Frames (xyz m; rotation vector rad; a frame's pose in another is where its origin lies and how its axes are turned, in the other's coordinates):
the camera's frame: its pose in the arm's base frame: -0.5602 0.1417 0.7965 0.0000 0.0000 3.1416
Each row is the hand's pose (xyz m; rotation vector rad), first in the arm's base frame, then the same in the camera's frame.
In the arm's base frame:
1: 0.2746 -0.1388 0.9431 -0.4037 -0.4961 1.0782
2: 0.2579 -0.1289 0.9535 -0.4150 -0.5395 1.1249
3: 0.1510 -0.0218 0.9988 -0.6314 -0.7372 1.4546
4: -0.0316 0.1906 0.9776 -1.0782 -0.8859 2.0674
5: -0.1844 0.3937 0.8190 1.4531 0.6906 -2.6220
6: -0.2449 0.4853 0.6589 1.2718 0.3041 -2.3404
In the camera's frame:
1: -0.8348 0.2805 0.1466 -0.5603 0.4559 -1.9548
2: -0.8181 0.2706 0.1570 -0.6004 0.4619 -1.8956
3: -0.7112 0.1635 0.2023 -0.7382 0.6323 -1.4643
4: -0.5286 -0.0489 0.1811 -0.7261 0.8837 -0.6858
5: -0.3758 -0.2520 0.0225 -0.4723 0.9938 0.0688
6: -0.3153 -0.3436 -0.1376 -0.2326 0.9729 0.4809

